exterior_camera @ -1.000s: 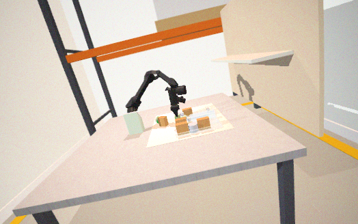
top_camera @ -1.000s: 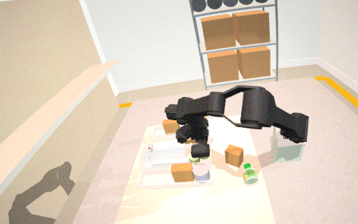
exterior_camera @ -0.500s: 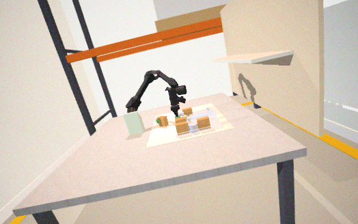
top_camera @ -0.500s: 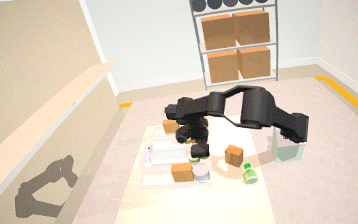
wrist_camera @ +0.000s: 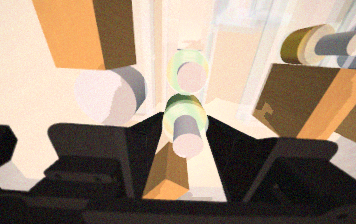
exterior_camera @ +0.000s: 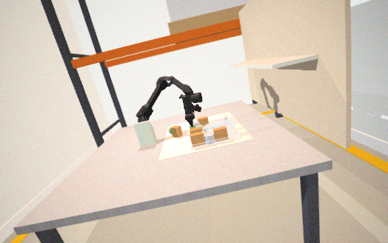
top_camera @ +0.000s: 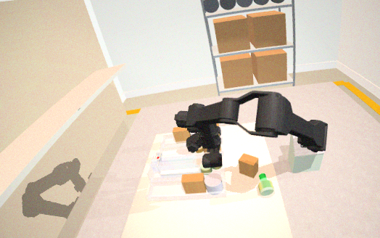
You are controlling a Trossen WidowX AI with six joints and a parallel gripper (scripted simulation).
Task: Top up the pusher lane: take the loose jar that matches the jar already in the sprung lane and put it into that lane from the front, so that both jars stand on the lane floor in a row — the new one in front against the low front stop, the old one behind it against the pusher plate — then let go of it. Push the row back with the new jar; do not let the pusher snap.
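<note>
Now: the clear sprung lane 15 cm ahead of my gripper tip and 4 cm below it. The rest, counted from my gripper tip: red mark: 23 cm ahead, 1 cm above.
</note>
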